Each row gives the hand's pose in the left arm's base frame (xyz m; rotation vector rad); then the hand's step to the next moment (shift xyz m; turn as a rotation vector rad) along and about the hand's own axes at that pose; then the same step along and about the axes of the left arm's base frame.
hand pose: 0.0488 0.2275 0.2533 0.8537 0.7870 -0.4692
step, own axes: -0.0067 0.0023 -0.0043 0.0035 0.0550 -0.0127
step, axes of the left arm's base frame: -0.0046 0.0052 0.0045 0.0326 0.0422 0.0188
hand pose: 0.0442 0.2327 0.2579 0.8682 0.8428 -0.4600
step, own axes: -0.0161 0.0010 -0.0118 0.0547 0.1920 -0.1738
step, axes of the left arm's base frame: -0.0143 0.0106 0.0090 0.0807 0.2516 -0.0155
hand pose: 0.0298 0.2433 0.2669 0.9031 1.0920 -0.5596
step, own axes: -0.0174 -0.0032 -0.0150 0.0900 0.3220 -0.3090
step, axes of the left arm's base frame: -0.0167 0.0103 0.0123 0.1257 0.4367 -0.0275
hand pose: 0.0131 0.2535 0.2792 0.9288 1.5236 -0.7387
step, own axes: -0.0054 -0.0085 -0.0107 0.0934 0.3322 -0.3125
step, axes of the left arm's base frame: -0.0124 0.0042 0.0066 0.1327 0.4452 -0.0299
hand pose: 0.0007 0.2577 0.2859 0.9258 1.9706 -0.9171
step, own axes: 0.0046 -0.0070 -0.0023 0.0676 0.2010 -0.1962
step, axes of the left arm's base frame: -0.0086 -0.0001 -0.0009 0.0730 0.2785 -0.0243
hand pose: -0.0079 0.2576 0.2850 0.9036 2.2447 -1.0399
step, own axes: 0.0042 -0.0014 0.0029 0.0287 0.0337 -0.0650
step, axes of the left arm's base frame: -0.0033 -0.0015 -0.0038 -0.0043 0.0785 0.0030
